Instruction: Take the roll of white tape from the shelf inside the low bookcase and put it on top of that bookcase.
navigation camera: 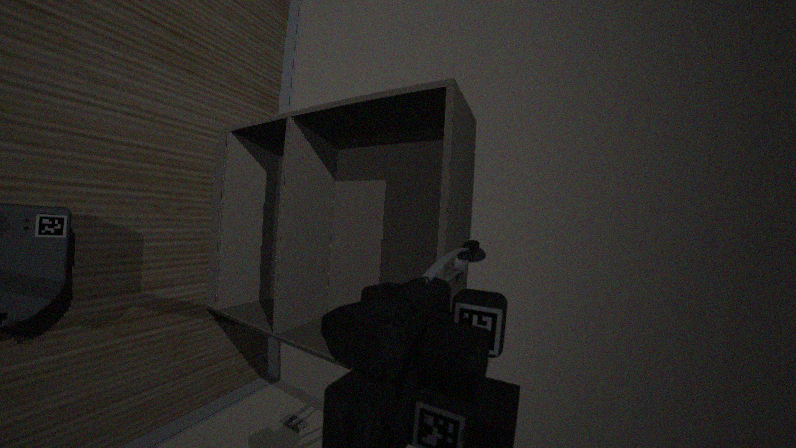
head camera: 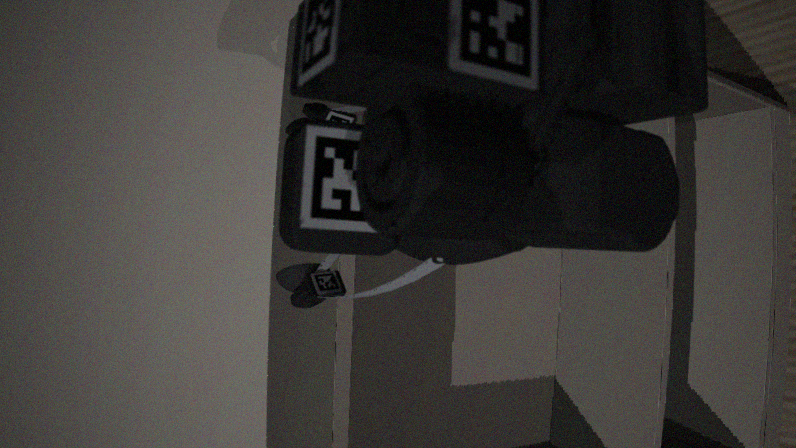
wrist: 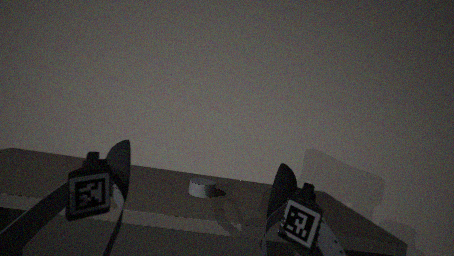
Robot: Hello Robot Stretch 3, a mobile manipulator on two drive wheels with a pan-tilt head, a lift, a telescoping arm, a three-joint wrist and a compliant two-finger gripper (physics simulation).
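Places are measured from the robot's base along level axes (x ahead, y left, z up), in millimetres.
Pixels of known places: gripper, fingertip midpoint: [navigation camera: 473,286].
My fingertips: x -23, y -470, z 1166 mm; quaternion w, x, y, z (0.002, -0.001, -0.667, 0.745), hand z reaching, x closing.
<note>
Behind a point stands the place of what it marks.
The roll of white tape [wrist: 202,188] lies flat on top of the low bookcase [head camera: 300,367] {z 1060, x 167, y -756 mm} [navigation camera: 462,161] {z 1060, x 264, y -753 mm} [wrist: 157,182], near its back edge by the wall in the wrist view. It does not show in the head or navigation view, where the arm and wrist hide part of the bookcase top. My gripper [head camera: 308,196] {z 1166, x -23, y -470 mm} [wrist: 203,172] {z 1166, x -23, y -470 mm} is open, its two fingers wide apart, over the bookcase top. In the wrist view the tape is farther off, between the two fingers in the picture, and touches neither. One dark fingertip shows by the top board in the navigation view.
A pale wall [head camera: 133,222] {z 1271, x -8, y -975 mm} [navigation camera: 612,194] {z 1472, x 212, y -965 mm} [wrist: 225,75] stands behind the bookcase. Its shelf compartments face the wooden floor [navigation camera: 139,111] {z 0, x 417, y -336 mm}. A grey rounded base with a marker [navigation camera: 33,256] {z 160, x -82, y -101 mm} stands on that floor at the left of the navigation view.
</note>
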